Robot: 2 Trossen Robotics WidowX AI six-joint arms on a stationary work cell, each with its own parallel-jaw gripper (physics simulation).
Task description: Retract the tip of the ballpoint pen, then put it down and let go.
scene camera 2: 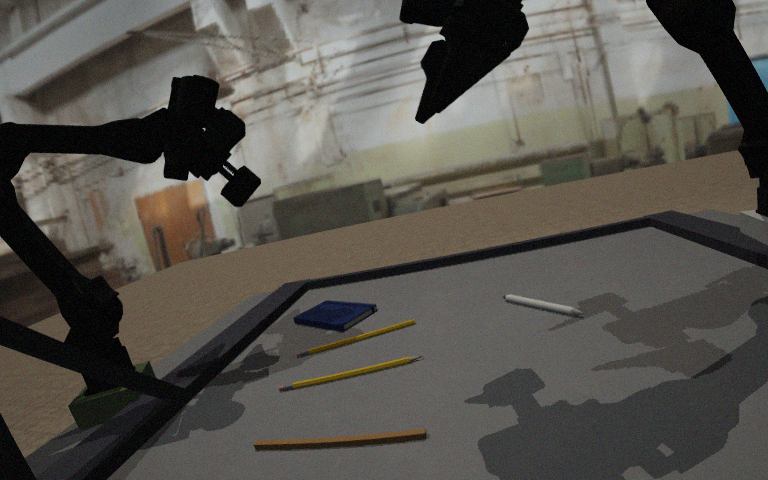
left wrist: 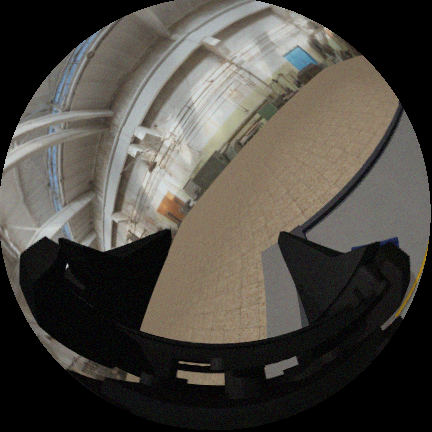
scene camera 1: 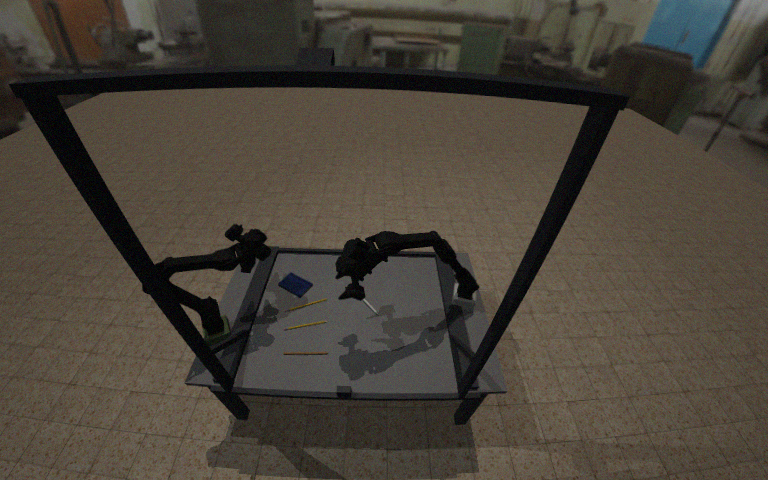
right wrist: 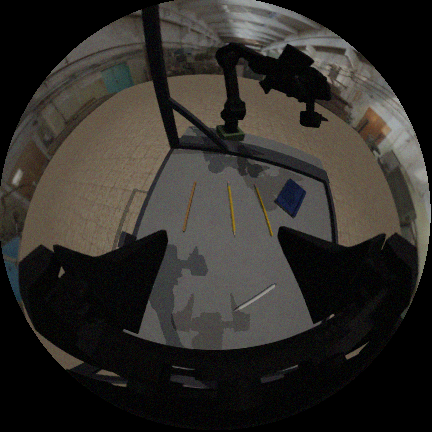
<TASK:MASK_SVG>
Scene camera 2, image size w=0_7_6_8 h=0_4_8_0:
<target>left gripper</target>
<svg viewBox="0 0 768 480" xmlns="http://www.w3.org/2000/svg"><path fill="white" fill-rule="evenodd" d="M215 107L212 122L204 126L206 130L195 128L195 131L206 137L211 144L212 155L210 161L204 168L189 172L196 178L201 176L206 181L212 175L219 172L228 180L220 194L234 207L242 207L260 186L261 179L246 166L242 166L237 170L227 161L232 155L230 153L231 149L246 135L245 123L230 110L225 110L223 107L220 109Z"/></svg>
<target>right gripper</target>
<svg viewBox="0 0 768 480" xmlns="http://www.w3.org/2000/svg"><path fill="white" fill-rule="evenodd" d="M415 120L424 124L434 114L441 113L463 93L507 59L514 50L520 47L529 30L526 16L521 12L524 6L521 4L521 0L402 0L400 21L407 24L417 23L442 27L439 34L445 37L445 40L433 41L421 60L421 68L426 75L426 83Z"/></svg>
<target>blue block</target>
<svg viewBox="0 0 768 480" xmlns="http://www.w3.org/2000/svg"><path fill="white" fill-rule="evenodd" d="M296 324L344 332L378 310L376 304L326 300L293 317Z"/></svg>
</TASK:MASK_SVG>
